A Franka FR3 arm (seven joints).
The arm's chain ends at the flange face. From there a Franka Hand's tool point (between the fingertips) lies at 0.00 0.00 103.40 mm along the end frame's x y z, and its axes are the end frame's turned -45 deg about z.
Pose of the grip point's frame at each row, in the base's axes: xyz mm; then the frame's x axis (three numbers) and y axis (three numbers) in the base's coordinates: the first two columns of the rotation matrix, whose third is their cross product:
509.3, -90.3, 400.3, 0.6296, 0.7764, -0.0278, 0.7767, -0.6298, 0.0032
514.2, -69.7, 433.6, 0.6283, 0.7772, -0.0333, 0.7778, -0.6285, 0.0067
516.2, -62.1, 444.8, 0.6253, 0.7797, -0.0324, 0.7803, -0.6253, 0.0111
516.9, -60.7, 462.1, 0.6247, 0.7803, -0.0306, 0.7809, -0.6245, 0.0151
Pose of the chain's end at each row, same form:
510.9, -87.9, 503.7, 0.9944, 0.1037, -0.0174, 0.1040, -0.9943, 0.0219
515.8, -66.6, 536.9, 0.9943, 0.1051, -0.0188, 0.1057, -0.9940, 0.0283
517.4, -58.8, 548.1, 0.9939, 0.1092, -0.0151, 0.1096, -0.9935, 0.0308
517.7, -57.3, 565.4, 0.9939, 0.1102, -0.0110, 0.1105, -0.9933, 0.0323

